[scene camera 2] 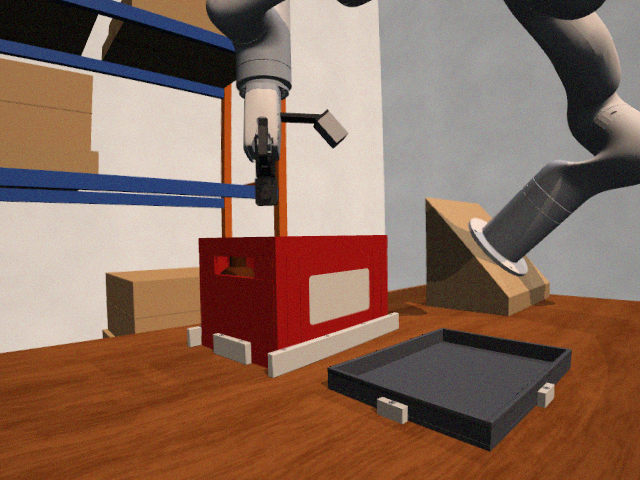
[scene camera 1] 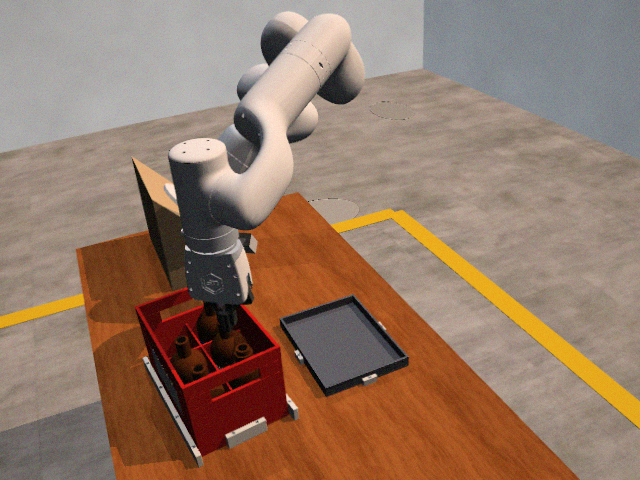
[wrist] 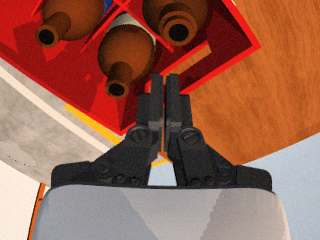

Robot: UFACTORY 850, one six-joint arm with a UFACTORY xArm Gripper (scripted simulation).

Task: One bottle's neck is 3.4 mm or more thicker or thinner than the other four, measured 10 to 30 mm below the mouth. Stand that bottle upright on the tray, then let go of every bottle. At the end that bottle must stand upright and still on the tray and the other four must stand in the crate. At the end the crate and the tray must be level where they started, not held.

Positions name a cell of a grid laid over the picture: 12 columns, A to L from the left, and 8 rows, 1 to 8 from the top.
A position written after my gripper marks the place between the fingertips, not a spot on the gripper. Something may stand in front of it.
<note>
In view: my gripper (scene camera 2: E4), a red crate (scene camera 2: F5), a dark grey tray (scene camera 2: I7) and a brown bottle (wrist: E2).
The red crate also shows in scene camera 1 (scene camera 1: D8) and in the wrist view (wrist: C3). The dark grey tray also shows in scene camera 1 (scene camera 1: G6). My gripper is seen too in scene camera 1 (scene camera 1: E6) and in the wrist view (wrist: G4). The wrist view misses the dark grey tray: it is out of frame.
</note>
